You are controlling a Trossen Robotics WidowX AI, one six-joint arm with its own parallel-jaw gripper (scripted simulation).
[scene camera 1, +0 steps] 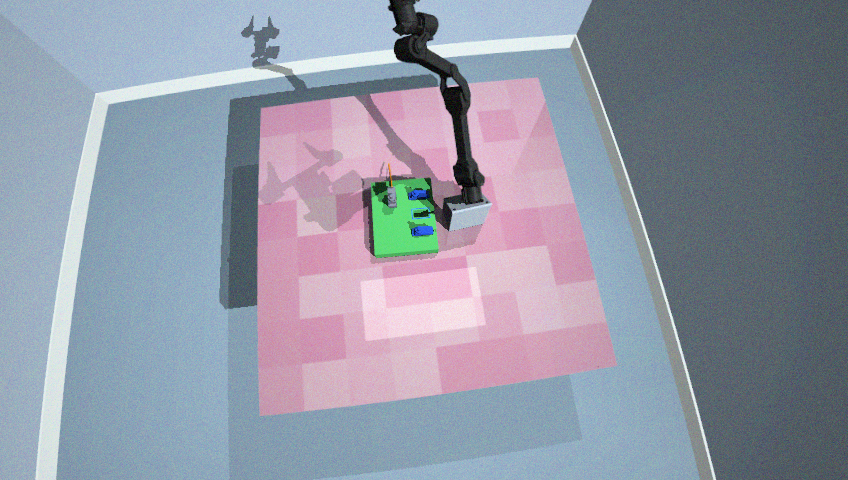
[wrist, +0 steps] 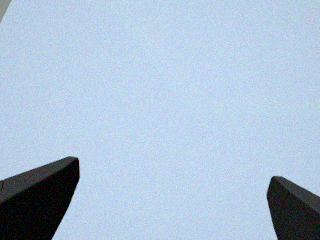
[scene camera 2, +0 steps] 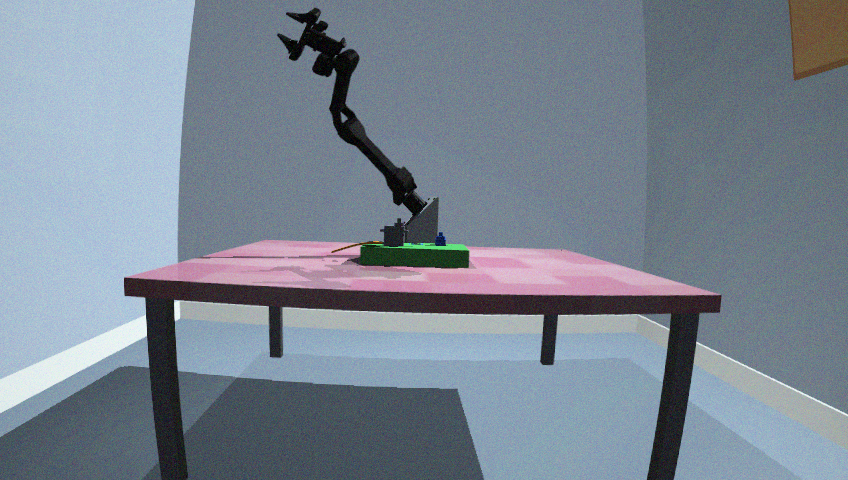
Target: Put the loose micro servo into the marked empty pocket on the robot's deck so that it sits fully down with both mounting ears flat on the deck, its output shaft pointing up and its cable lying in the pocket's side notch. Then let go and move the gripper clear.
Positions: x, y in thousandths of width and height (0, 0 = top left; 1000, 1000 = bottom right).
Scene:
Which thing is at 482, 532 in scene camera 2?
A green deck.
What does the gripper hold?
Nothing.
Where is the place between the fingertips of the gripper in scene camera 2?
332, 49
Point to a green deck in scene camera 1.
463, 474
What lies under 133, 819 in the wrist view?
The gripper.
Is the gripper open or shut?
Open.

